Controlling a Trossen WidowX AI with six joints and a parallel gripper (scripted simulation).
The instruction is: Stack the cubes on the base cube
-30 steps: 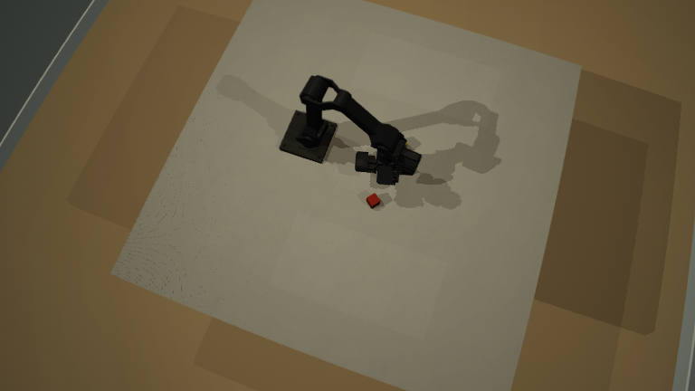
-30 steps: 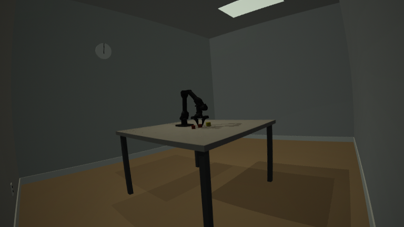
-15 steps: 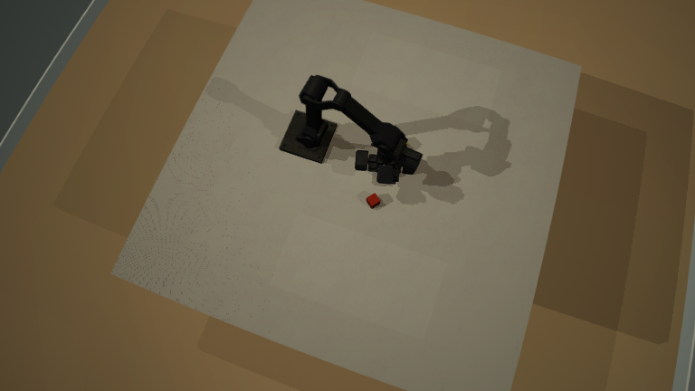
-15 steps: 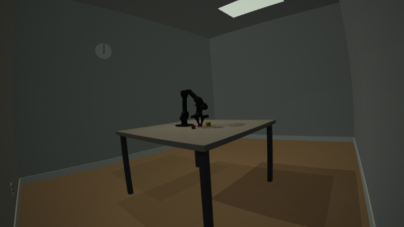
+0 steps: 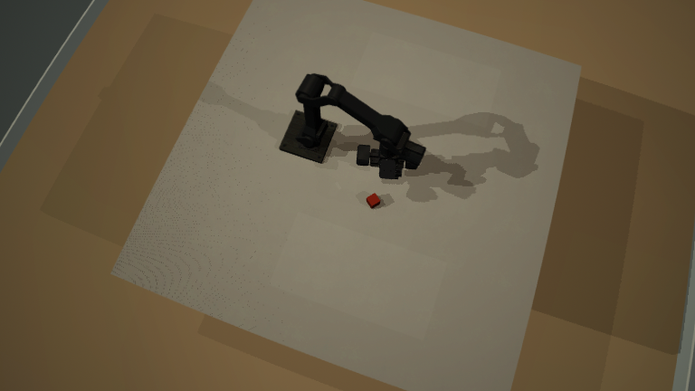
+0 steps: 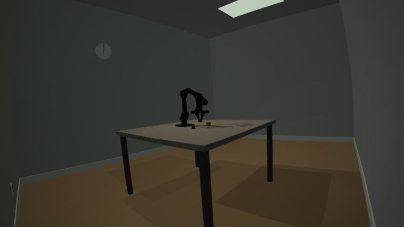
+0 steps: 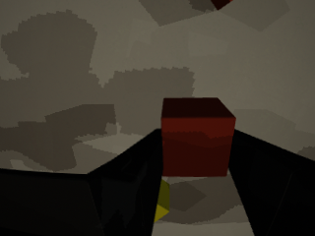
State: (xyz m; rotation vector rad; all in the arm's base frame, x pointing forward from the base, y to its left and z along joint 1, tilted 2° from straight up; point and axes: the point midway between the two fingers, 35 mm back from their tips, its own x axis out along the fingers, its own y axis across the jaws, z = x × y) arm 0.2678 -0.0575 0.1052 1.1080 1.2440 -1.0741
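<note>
My gripper tip is now 110 mm to the right of the yellow base cube, 50 mm above it and 30 mm short of it.
</note>
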